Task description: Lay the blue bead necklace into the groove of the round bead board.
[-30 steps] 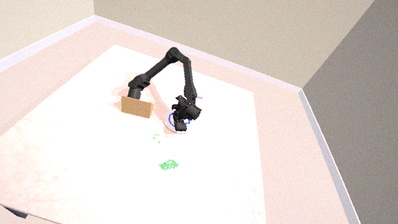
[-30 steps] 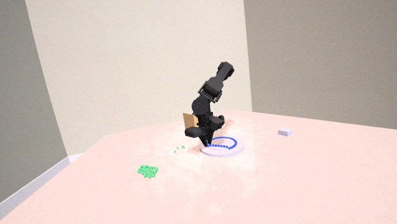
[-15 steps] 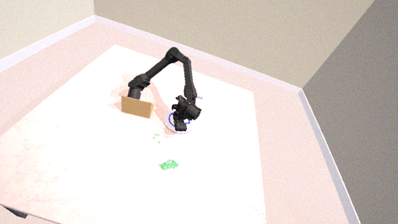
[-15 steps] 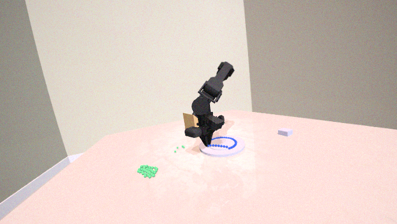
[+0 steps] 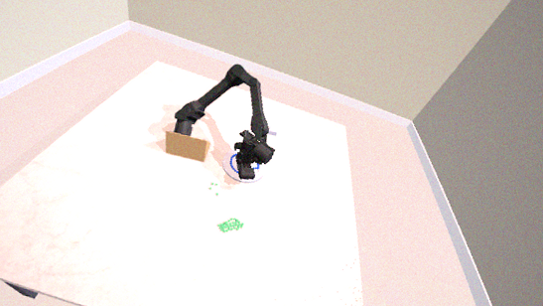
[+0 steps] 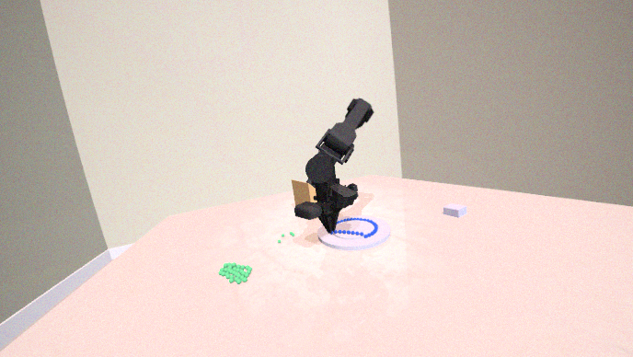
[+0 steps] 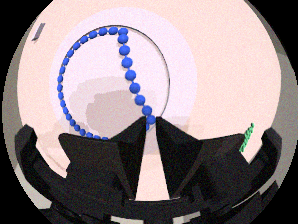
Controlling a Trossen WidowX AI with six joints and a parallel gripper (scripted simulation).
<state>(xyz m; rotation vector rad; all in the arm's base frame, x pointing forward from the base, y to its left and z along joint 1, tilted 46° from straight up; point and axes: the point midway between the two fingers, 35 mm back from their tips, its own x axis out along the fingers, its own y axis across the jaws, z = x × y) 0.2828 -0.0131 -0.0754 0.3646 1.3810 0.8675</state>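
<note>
My gripper tip is now 6 cm to the right of the round white bead board, 1 cm short of it and 1 cm above it. Also, from my gripper tip: small grey block: 36 cm to the left, 12 cm ahead.
</note>
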